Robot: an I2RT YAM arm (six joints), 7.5 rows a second.
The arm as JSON. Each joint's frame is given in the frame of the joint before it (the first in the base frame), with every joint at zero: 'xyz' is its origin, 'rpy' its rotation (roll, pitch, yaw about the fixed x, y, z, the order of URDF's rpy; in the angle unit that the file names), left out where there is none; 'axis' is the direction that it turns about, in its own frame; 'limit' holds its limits. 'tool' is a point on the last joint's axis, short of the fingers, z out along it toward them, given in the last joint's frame.
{
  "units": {
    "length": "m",
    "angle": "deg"
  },
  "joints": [
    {
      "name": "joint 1",
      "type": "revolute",
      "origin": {
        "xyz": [
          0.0,
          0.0,
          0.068
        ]
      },
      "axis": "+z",
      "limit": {
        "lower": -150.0,
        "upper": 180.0
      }
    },
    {
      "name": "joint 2",
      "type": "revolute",
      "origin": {
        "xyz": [
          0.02,
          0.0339,
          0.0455
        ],
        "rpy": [
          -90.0,
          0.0,
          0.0
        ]
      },
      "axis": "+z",
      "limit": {
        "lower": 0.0,
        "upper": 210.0
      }
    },
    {
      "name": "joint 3",
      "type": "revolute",
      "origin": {
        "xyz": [
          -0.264,
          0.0,
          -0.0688
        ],
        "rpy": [
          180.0,
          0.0,
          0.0
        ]
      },
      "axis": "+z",
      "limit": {
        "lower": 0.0,
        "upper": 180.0
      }
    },
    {
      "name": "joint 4",
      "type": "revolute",
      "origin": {
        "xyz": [
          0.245,
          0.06,
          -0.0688
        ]
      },
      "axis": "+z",
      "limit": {
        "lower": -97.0,
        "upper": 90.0
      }
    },
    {
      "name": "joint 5",
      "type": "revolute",
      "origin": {
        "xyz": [
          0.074,
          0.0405,
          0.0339
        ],
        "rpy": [
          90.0,
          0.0,
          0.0
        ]
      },
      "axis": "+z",
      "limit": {
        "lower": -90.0,
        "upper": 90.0
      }
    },
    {
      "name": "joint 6",
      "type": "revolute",
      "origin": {
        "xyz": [
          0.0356,
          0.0,
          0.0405
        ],
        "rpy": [
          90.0,
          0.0,
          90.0
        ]
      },
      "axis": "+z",
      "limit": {
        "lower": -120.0,
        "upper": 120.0
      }
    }
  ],
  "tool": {
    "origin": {
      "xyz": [
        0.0,
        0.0,
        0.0
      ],
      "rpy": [
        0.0,
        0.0,
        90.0
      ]
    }
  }
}
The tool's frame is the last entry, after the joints.
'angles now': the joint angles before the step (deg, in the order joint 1, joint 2, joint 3, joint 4, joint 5, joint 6). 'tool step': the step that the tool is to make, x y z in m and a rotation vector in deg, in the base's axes. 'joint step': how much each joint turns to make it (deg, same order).
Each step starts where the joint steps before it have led.
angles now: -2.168 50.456 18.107 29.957 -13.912 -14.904
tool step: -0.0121 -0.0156 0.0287 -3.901 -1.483 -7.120
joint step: -4.354 -6.836 4.450 -10.326 2.893 -3.769
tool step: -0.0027 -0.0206 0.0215 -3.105 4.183 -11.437
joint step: -5.101 -0.621 6.532 -11.248 6.554 -3.358
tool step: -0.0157 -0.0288 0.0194 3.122 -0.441 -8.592
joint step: -10.388 -1.905 4.075 -6.179 -2.090 2.936
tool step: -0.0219 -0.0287 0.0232 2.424 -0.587 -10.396
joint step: -11.865 -0.832 5.312 -6.468 -1.707 2.269
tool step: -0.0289 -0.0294 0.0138 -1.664 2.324 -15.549
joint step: -13.187 -0.010 3.670 -4.668 2.665 -2.496
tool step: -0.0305 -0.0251 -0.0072 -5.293 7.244 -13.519
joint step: -12.895 -0.009 -1.346 0.562 1.805 -8.821
